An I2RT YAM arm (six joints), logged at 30 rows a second.
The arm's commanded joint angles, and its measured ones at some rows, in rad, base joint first. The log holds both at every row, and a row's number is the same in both.
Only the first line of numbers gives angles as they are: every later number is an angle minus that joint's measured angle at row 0.
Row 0, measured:
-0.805 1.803 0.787 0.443 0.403 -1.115
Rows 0 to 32, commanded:
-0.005 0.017 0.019 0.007 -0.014 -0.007
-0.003 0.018 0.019 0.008 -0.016 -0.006
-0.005 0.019 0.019 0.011 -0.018 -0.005
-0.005 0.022 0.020 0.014 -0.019 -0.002
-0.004 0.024 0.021 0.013 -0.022 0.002
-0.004 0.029 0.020 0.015 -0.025 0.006
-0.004 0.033 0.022 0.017 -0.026 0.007
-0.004 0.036 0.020 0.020 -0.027 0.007
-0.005 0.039 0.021 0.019 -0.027 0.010
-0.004 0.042 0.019 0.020 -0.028 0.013
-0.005 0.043 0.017 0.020 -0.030 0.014
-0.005 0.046 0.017 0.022 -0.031 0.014
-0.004 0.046 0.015 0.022 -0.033 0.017
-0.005 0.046 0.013 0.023 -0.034 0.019
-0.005 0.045 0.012 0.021 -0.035 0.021
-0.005 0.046 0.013 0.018 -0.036 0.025
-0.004 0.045 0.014 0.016 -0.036 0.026
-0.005 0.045 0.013 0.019 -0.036 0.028
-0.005 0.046 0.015 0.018 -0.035 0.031
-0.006 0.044 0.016 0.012 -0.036 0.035
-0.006 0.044 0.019 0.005 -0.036 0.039
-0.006 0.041 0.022 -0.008 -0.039 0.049
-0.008 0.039 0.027 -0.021 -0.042 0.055
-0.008 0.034 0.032 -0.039 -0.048 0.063
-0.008 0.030 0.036 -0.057 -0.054 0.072
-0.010 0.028 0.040 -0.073 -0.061 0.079
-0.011 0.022 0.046 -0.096 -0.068 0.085
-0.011 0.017 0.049 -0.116 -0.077 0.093
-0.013 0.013 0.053 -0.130 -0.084 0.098
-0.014 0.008 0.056 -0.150 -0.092 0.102
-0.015 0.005 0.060 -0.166 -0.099 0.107
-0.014 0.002 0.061 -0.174 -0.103 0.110
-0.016 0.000 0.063 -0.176 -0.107 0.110
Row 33, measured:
-0.012 0.022 0.055 -0.077 -0.061 0.080
